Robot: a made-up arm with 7 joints.
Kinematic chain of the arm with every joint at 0, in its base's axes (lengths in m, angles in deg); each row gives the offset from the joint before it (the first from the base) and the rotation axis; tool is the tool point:
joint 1: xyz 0 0 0.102 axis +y
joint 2: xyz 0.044 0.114 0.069 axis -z
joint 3: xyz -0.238 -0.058 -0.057 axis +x
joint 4: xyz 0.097 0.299 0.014 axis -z
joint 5: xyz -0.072 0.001 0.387 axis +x
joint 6: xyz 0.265 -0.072 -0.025 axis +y
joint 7: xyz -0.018 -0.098 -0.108 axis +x
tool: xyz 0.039 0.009 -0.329
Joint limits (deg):
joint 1: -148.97..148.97
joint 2: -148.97..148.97
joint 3: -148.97..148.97
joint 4: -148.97..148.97
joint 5: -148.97..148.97
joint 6: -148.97..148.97
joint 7: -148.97..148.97
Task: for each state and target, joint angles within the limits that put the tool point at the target. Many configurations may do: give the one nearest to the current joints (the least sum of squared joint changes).
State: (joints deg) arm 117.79 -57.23 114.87 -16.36 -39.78 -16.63 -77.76
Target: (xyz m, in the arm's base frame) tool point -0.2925 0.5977 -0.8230
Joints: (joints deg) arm 112.97 -103.48 110.42 -47.14 -84.27 -41.10 -73.08
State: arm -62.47 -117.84 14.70 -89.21 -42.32 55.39 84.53
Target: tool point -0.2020 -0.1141 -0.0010
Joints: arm -70.31 -116.74 -4.84 -87.54 -44.55 49.86 68.04
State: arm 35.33 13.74 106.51 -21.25 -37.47 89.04 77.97
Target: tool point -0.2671 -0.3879 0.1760
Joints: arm 15.79 10.06 141.01 -24.04 -33.10 98.21 64.45
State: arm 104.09 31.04 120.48 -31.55 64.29 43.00 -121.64
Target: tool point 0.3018 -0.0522 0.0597
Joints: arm 93.08 37.85 120.04 -28.59 70.66 44.29 -108.31
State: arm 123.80 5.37 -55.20 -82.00 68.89 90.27 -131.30
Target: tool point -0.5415 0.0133 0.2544
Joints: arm 111.55 3.61 -93.35 -81.92 67.40 89.53 -130.93
